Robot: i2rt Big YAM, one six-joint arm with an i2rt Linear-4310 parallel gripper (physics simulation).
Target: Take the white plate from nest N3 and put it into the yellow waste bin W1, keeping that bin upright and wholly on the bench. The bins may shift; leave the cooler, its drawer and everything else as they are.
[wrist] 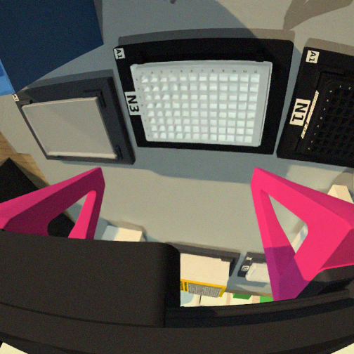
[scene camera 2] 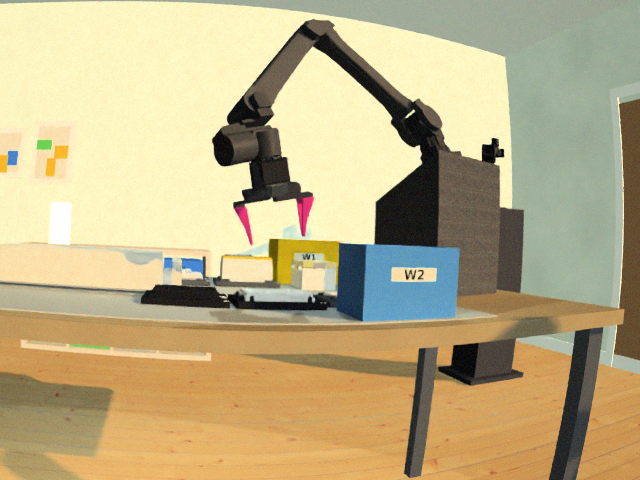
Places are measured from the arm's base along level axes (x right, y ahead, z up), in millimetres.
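Where they show: gripper, fingertip midpoint: (scene camera 2: 277, 240); arm's base, link origin: (scene camera 2: 441, 168).
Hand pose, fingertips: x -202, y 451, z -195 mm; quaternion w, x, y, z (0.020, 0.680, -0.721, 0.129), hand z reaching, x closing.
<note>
Each offset is from my fingertips to the top centre of the thing. "pt": to the spot under its first point.
The white plate @(dx +2, dy +0, dz -94 mm) (scene camera 2: 276, 295) (wrist: 202, 105), with a grid of square wells, lies flat in the black nest N3 @(dx +2, dy +0, dz -98 mm) (scene camera 2: 279, 305) (wrist: 282, 90). My gripper (scene camera 2: 277, 240) (wrist: 177, 175) is open and empty, fingers pointing down, well above the bench. In the wrist view the plate shows beyond the gap between the pink fingertips. The yellow waste bin W1 @(dx +518, dy -181, dz +0 mm) (scene camera 2: 305, 248) stands upright on the bench in scene camera 2, partly hidden by a pale box and by the blue bin. Its inside is hidden.
The blue bin W2 @(dx -123, dy -187, dz +0 mm) (scene camera 2: 398, 299) (wrist: 45, 40) stands near N3. A dark nest with a grey plate (wrist: 72, 127) lies beside N3, and the black nest N1 @(pt dx -36, dy +176, dz -105 mm) (scene camera 2: 183, 296) (wrist: 292, 135) on the other side. A yellow-topped box @(dx +391, dy +2, dz -43 mm) (scene camera 2: 246, 268) (wrist: 204, 270) and a pale box @(dx +361, dy -170, dz -51 mm) (scene camera 2: 308, 277) stand behind.
</note>
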